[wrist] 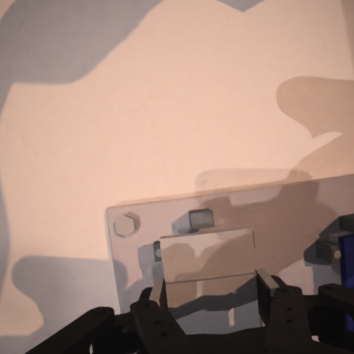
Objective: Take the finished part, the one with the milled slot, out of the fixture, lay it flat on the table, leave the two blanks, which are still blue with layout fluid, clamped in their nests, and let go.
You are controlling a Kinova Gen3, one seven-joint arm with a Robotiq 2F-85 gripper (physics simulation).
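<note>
Fixture plate (287, 219), finished part (210, 281), my gripper (210, 289): visible.
</note>
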